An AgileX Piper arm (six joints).
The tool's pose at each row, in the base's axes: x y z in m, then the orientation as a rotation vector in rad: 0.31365, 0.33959, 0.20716, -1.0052, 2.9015, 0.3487; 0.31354, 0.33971, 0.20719, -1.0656, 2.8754, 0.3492; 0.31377, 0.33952, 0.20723, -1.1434, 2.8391, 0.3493; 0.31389, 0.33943, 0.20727, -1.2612, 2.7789, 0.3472; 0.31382, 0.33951, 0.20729, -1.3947, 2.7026, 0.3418; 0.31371, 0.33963, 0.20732, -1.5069, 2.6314, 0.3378
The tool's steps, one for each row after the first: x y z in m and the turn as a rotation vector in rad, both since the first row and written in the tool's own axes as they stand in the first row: 0.00001, 0.00017, 0.00000, -0.0019, 0.0001, -0.0427; -0.00006, -0.00011, -0.00009, -0.0041, -0.0002, -0.0985; -0.00011, -0.00025, -0.00015, -0.0063, -0.0005, -0.1847; -0.00010, -0.00014, -0.00015, -0.0074, -0.0009, -0.2853; -0.00009, 0.00002, -0.00015, -0.0091, -0.0015, -0.3726
